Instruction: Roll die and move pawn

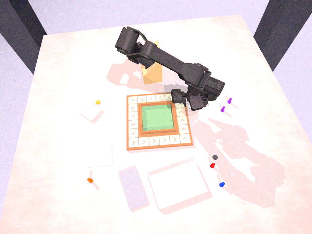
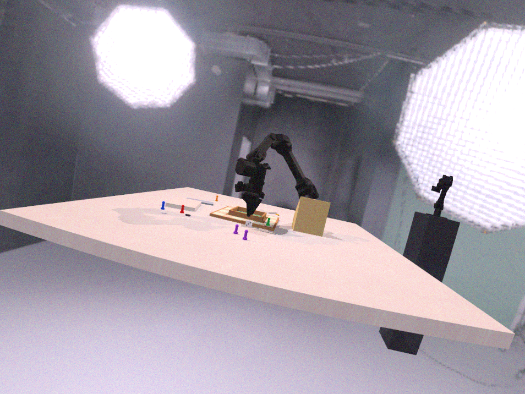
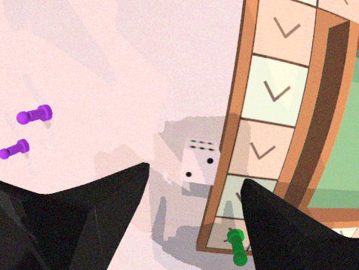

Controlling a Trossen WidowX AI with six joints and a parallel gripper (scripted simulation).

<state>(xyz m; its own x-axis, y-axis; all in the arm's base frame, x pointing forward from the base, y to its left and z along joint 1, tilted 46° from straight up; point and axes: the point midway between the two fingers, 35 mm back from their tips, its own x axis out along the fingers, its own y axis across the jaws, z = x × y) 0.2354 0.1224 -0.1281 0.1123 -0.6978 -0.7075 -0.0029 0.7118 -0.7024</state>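
My gripper tip is 30 mm above the white die. Also, from my gripper tip: dice tray (160 mm to the right, 40 mm below, 40 mm ahead); then dark disc (240 mm ahead, 70 mm to the left, 40 mm below); then green pawn (80 mm behind, 50 mm to the right, 20 mm below).
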